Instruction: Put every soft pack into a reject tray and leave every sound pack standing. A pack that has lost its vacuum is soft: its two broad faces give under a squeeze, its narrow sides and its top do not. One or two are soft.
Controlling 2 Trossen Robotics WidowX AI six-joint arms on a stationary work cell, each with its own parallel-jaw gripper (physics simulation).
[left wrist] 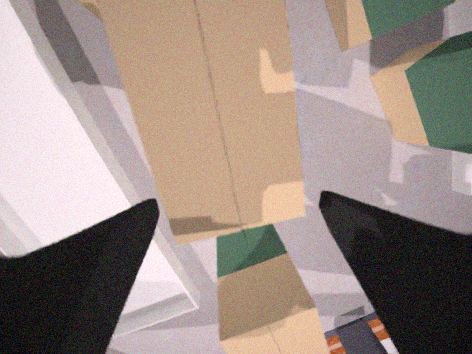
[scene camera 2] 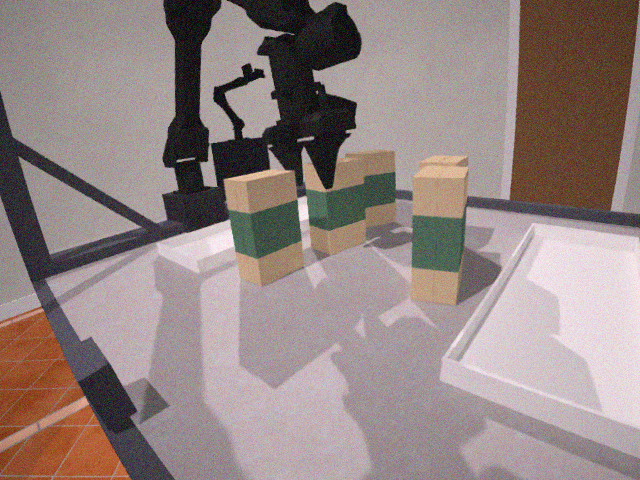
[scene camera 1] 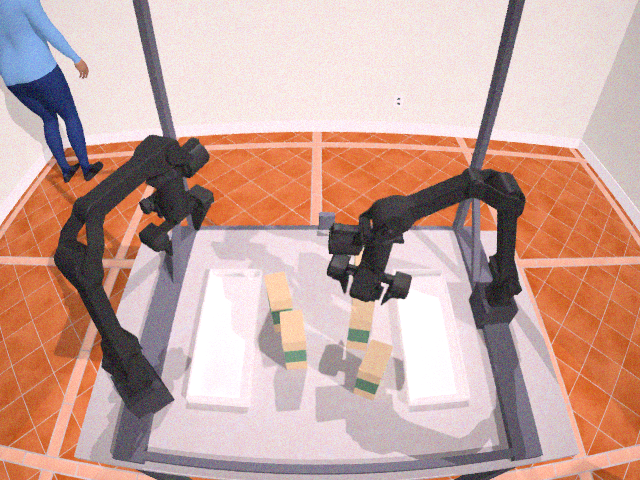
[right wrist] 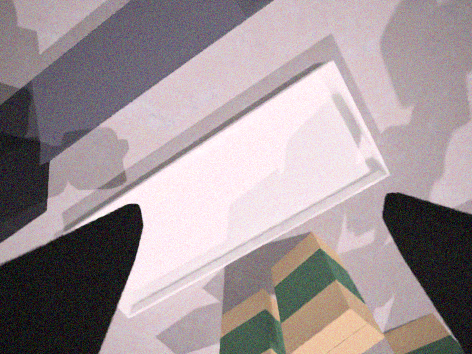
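Where they show: left gripper, fingertip midpoint: (left wrist: 239,202) (scene camera 2: 313,187); right gripper, fingertip midpoint: (scene camera 1: 184,242) (right wrist: 262,209); left arm's base at its link origin: (scene camera 2: 191,190) (scene camera 1: 497,296); right arm's base at its link origin: (scene camera 1: 135,381).
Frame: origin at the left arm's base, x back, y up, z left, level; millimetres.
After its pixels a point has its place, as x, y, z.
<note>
Five upright packs stand between two white trays. The middle pack of the right-hand group (scene camera 1: 359,322) {-388, 51, 86} (scene camera 2: 336,209) {-397, -9, 21} (left wrist: 215,125) {-376, 61, 47} is under my left gripper (scene camera 1: 364,295) {-370, 27, 3} (scene camera 2: 314,180) {-370, 27, 3} (left wrist: 239,202) {-370, 27, 3}. That gripper is open, its fingers on either side of the pack's top end. The rear pack (scene camera 1: 357,258) {-379, 61, -94} (scene camera 2: 266,227) {-383, -3, -107} (left wrist: 267,300) {-364, 48, -47} is mostly hidden in scene camera 1. The front pack (scene camera 1: 373,366) {-368, 61, 202} (scene camera 2: 379,188) {-383, -6, 173} leans neither way. Two packs, the rear one (scene camera 1: 279,291) {-567, 60, 3} (scene camera 2: 439,232) {-585, 4, -49} and the front one (scene camera 1: 293,330) {-533, 61, 109} (scene camera 2: 444,160) {-540, 61, 82}, stand at the left. My right gripper (scene camera 1: 184,238) {-782, 172, -50} (right wrist: 262,209) {-782, 172, -50} is open, high and apart from them.
The left tray (scene camera 1: 217,403) {-716, -67, 241} (scene camera 2: 537,405) {-705, -68, -160} (right wrist: 260,245) {-639, -57, 20} and the right tray (scene camera 1: 439,403) {-197, -71, 251} (scene camera 2: 214,260) {-265, -68, -123} hold no packs. Dark frame posts rise at the back corners. A person (scene camera 1: 41,62) stands beyond the table at the back left.
</note>
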